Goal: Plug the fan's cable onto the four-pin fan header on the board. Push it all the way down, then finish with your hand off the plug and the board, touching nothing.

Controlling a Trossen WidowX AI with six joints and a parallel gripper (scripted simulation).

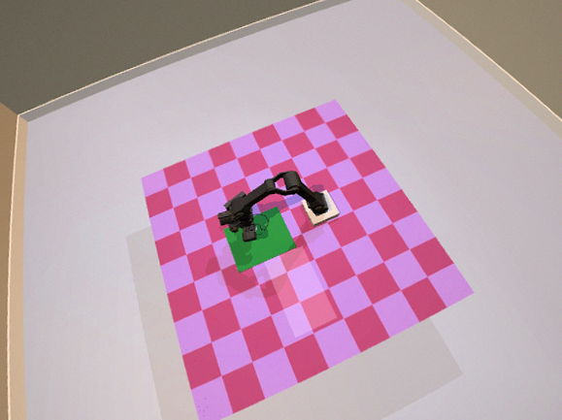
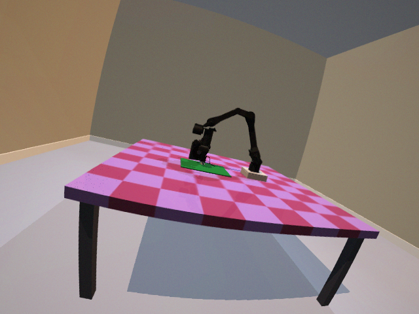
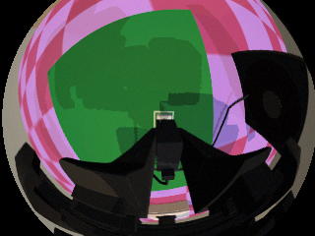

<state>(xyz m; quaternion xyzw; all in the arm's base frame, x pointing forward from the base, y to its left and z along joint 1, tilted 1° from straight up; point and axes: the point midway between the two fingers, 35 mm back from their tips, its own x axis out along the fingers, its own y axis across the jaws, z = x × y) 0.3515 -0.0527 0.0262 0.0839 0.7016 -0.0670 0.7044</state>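
The dark plug lies 10 mm behind my gripper tip and 10 mm above it. The rest, counted from my gripper tip: green board (60 mm to the left, 50 mm below, 20 mm behind); then black fan (120 mm to the right, 30 mm above, 20 mm ahead).
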